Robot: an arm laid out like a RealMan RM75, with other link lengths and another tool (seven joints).
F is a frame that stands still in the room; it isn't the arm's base.
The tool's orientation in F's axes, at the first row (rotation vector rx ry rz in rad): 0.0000 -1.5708 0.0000
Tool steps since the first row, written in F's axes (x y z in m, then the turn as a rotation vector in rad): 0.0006 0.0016 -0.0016 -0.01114 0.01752 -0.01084; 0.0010 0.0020 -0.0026 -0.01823 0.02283 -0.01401; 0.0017 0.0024 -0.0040 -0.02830 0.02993 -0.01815; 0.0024 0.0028 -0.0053 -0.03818 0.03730 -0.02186; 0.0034 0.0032 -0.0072 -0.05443 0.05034 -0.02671; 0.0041 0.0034 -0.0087 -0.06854 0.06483 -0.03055; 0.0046 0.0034 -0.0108 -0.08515 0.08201 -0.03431; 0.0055 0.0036 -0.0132 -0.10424 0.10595 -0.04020; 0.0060 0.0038 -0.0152 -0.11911 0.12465 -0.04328; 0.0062 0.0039 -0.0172 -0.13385 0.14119 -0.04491
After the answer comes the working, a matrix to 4 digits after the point.
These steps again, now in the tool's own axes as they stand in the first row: -0.0016 0.0016 -0.0006 -0.01084 0.01752 0.01114; -0.0026 0.0020 -0.0010 -0.01401 0.02283 0.01823; -0.0040 0.0024 -0.0017 -0.01815 0.02993 0.02830; -0.0053 0.0028 -0.0024 -0.02186 0.03730 0.03818; -0.0072 0.0032 -0.0034 -0.02671 0.05034 0.05443; -0.0087 0.0034 -0.0041 -0.03055 0.06483 0.06854; -0.0108 0.0034 -0.0046 -0.03431 0.08201 0.08515; -0.0132 0.0036 -0.0055 -0.04020 0.10595 0.10424; -0.0152 0.0038 -0.0060 -0.04328 0.12465 0.11911; -0.0172 0.0039 -0.0062 -0.04491 0.14119 0.13385
The tool's axes in the first row as the columns of a matrix, in F's axes (rounded; the answer above uses it unrounded):
0.0000 0.0000 -1.0000
0.0000 1.0000 0.0000
1.0000 0.0000 0.0000

